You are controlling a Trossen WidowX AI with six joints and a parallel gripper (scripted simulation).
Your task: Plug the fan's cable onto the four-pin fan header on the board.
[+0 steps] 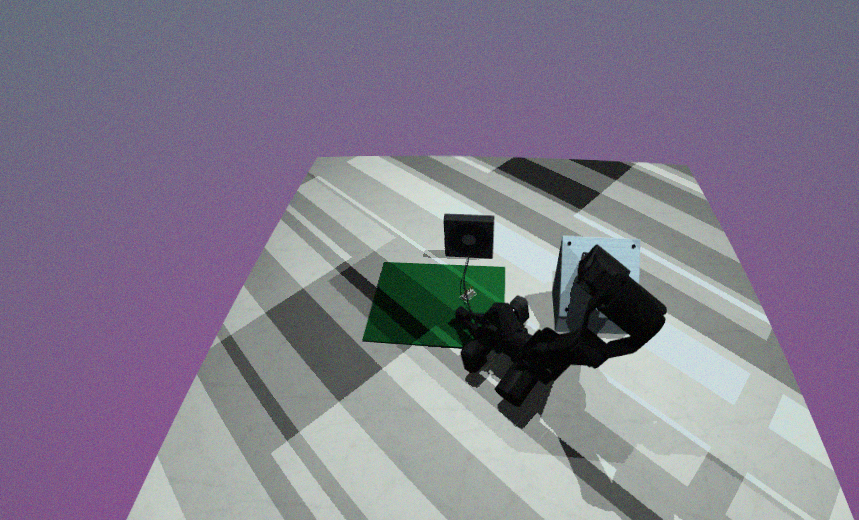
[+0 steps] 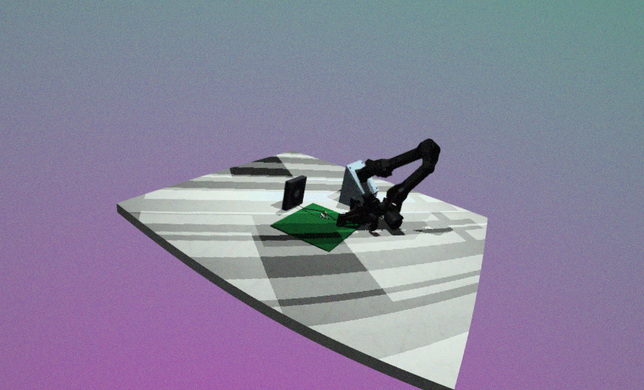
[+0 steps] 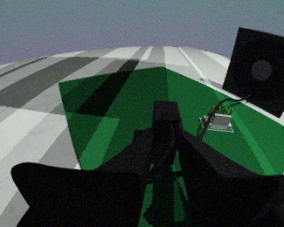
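The black plug lies 1 cm ahead of my gripper tip and 1 cm below it. The rest, counted from my gripper tip: green board (8 cm ahead, 6 cm to the right, 4 cm below); black square fan (3 cm ahead, 22 cm to the right, 3 cm above); pale header (1 cm ahead, 9 cm to the right, 3 cm below).
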